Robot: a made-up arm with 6 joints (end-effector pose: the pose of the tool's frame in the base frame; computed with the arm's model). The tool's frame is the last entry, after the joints. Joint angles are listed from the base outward.
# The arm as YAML. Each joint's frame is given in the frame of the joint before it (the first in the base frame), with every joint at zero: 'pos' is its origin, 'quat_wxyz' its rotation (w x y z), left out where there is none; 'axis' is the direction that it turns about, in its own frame. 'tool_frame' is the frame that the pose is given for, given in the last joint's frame.
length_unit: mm
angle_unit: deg
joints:
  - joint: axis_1
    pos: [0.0, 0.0, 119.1]
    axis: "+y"
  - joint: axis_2
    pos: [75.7, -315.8, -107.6]
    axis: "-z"
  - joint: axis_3
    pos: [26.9, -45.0, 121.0]
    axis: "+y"
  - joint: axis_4
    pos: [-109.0, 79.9, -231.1]
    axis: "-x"
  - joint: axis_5
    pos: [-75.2, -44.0, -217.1]
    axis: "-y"
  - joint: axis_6
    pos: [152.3, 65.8, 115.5]
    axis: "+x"
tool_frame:
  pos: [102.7, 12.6, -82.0]
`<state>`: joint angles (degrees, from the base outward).
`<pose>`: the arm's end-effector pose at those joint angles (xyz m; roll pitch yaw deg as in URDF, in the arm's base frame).
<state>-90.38 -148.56 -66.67 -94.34 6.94 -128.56</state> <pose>0.0526 -0.2170 -0.0993 -69.95 16.60 160.99</pose>
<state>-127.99 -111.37 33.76 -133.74 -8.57 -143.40</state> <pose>0.1830 -0.3658 0.2184 -142.11 2.64 51.30</pose>
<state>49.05 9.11 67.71 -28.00 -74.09 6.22</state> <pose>-0.3972 0.0562 0.3574 -155.49 -4.42 146.26</pose>
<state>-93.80 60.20 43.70 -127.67 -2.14 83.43</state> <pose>0.0886 -0.3089 0.2621 -77.37 -25.87 -44.08</pose>
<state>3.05 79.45 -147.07 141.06 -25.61 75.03</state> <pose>-0.1015 -0.3640 0.2860 110.47 -13.36 116.06</pose>
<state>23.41 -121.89 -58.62 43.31 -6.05 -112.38</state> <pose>-0.0342 -0.0160 0.0728 -108.08 -57.19 79.90</pose>
